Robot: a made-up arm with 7 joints.
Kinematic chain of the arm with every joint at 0, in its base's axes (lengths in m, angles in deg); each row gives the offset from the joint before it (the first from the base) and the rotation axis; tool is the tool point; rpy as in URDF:
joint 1: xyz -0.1 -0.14 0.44 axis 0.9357 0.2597 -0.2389
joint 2: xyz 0 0.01 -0.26 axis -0.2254 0.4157 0.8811
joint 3: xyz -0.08 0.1 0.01 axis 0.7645 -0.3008 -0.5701
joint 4: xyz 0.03 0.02 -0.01 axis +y
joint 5: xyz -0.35 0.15 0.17 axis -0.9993 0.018 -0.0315
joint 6: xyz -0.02 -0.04 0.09 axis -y
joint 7: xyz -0.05 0.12 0 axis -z
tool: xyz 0.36 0 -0.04 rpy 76.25 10.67 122.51
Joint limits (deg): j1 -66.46..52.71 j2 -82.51..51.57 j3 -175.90..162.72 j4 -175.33..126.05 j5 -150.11..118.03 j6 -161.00..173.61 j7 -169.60..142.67
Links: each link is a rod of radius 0.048 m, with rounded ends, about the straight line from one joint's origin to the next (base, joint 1, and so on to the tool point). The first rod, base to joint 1, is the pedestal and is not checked.
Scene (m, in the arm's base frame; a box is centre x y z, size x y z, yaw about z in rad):
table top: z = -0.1
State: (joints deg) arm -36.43 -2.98 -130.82 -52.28 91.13 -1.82 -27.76
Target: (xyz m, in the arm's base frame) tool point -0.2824 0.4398 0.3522
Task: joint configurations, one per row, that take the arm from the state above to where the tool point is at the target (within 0.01 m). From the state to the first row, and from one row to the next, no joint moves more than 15 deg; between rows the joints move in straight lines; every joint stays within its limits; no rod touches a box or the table.
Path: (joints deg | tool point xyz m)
1: -22.58 -11.33 -124.41 -48.19 86.65 3.40 -21.82 | -0.2918 -0.3184 0.0988
2: -8.73 -19.69 -118.00 -44.09 82.17 8.62 -15.88 | -0.3697 -0.1398 0.0360
3: 5.12 -28.04 -111.59 -40.00 77.69 13.84 -9.93 | -0.4025 0.0809 0.0544
4: 18.97 -36.39 -105.18 -35.91 73.21 19.06 -3.99 | -0.3746 0.2928 0.1657
5: 32.82 -44.74 -98.77 -31.82 68.73 24.28 1.95 | -0.2825 0.4398 0.3522

